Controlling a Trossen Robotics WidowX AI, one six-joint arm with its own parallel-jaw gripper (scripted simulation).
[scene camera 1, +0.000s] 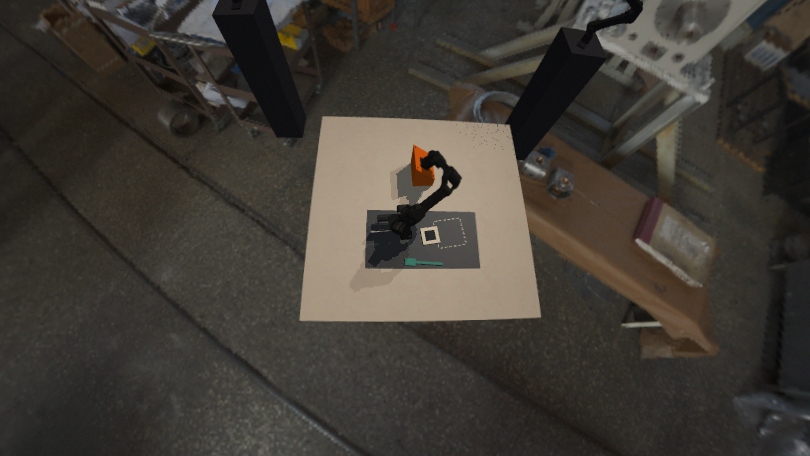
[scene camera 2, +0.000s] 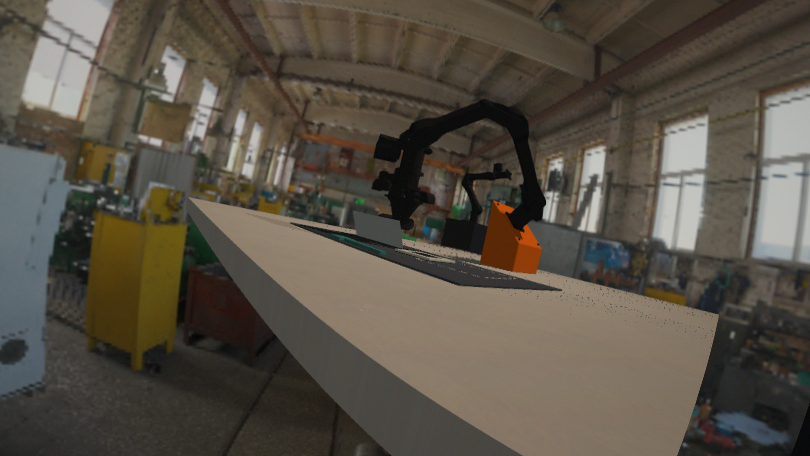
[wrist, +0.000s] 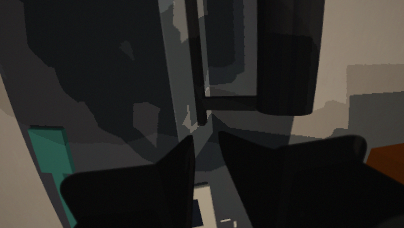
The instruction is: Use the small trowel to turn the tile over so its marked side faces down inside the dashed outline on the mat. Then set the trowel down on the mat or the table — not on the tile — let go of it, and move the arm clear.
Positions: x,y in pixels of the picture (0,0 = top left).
Scene:
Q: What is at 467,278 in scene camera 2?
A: A dark mat.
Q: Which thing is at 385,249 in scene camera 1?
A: A dark mat.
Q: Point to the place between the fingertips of my gripper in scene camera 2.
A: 398,224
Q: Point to a dark mat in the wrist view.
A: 104,78

